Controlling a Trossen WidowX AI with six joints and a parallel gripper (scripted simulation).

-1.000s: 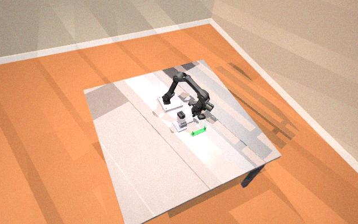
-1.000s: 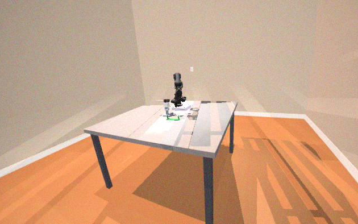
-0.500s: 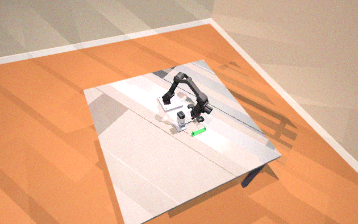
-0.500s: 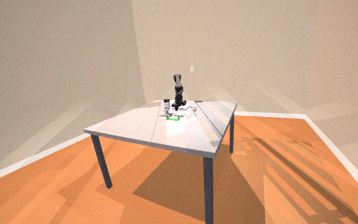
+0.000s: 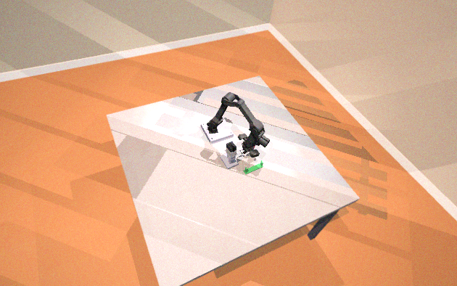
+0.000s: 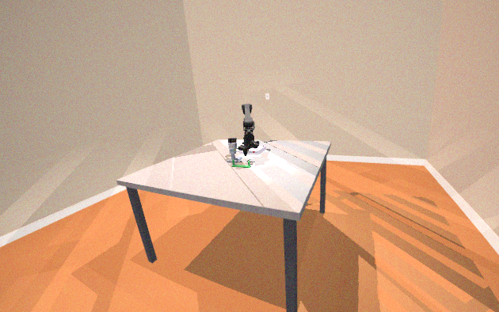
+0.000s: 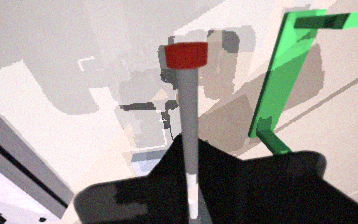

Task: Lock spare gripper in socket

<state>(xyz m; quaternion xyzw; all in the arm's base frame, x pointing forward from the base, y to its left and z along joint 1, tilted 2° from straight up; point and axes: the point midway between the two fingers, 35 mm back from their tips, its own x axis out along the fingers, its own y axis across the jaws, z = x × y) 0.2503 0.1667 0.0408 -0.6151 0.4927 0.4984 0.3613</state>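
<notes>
Now: the mount 2 cm ahead of my gripper tip and 10 cm to the right of it. Round my gripper tip: spare gripper 2 cm ahead, 10 cm to the right, 8 cm above; green pin holder 10 cm ahead, 4 cm to the left, 2 cm below.
</notes>
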